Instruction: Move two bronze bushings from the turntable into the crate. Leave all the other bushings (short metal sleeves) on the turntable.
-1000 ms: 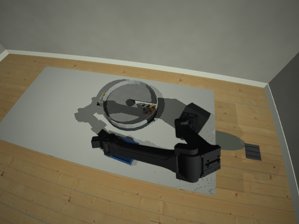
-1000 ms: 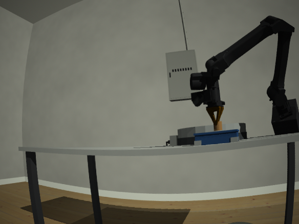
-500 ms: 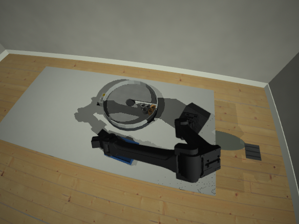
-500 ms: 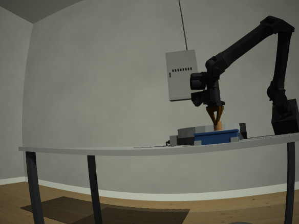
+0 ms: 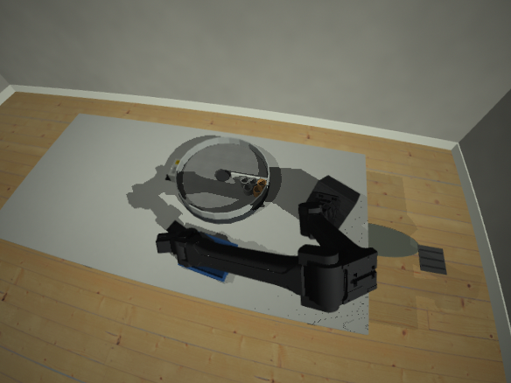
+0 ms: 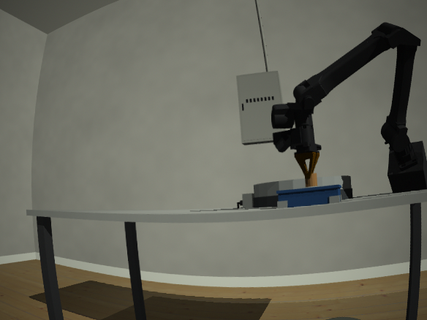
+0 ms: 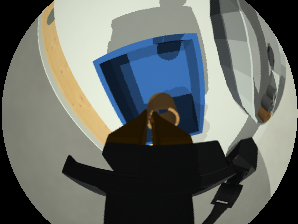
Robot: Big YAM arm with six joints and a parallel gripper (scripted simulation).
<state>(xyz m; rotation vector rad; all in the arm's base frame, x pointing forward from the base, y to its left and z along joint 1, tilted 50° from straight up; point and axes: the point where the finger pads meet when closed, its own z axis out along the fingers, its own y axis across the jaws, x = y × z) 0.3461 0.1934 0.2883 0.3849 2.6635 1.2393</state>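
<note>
Right now my hand is 20 mm to the left of the blue crate and 60 mm above it. From my hand the other things lie so: round grey turntable (120 mm ahead, 360 mm to the right, 30 mm below).
</note>
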